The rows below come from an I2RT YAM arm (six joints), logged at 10 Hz.
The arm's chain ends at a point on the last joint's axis. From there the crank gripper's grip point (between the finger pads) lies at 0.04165 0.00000 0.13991 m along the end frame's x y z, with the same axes.
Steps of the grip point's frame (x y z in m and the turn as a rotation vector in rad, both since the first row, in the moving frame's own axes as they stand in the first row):
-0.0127, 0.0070, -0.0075, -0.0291, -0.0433, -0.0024
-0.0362, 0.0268, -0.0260, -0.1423, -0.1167, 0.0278
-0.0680, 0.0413, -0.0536, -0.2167, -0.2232, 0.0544
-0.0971, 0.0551, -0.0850, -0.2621, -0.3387, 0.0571
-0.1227, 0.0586, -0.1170, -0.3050, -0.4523, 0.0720
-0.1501, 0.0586, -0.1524, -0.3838, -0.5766, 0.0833
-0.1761, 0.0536, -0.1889, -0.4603, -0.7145, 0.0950
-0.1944, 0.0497, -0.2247, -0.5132, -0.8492, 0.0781
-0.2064, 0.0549, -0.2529, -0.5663, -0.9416, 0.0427
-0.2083, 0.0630, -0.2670, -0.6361, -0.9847, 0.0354
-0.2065, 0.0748, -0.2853, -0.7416, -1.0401, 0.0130
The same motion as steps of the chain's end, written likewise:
-0.0066, 0.0030, -0.0091, -0.0291, -0.0433, -0.0024
-0.0194, 0.0057, -0.0284, -0.1423, -0.1167, 0.0278
-0.0354, 0.0091, -0.0558, -0.2167, -0.2232, 0.0544
-0.0477, 0.0168, -0.0857, -0.2621, -0.3387, 0.0571
-0.0568, 0.0146, -0.1142, -0.3050, -0.4523, 0.0720
-0.0669, 0.0048, -0.1417, -0.3838, -0.5766, 0.0833
-0.0748, -0.0087, -0.1668, -0.4603, -0.7145, 0.0950
-0.0777, -0.0176, -0.1904, -0.5132, -0.8492, 0.0781
-0.0814, -0.0182, -0.2079, -0.5663, -0.9416, 0.0427
-0.0806, -0.0176, -0.2132, -0.6361, -0.9847, 0.0354
-0.0772, -0.0165, -0.2181, -0.7416, -1.0401, 0.0130

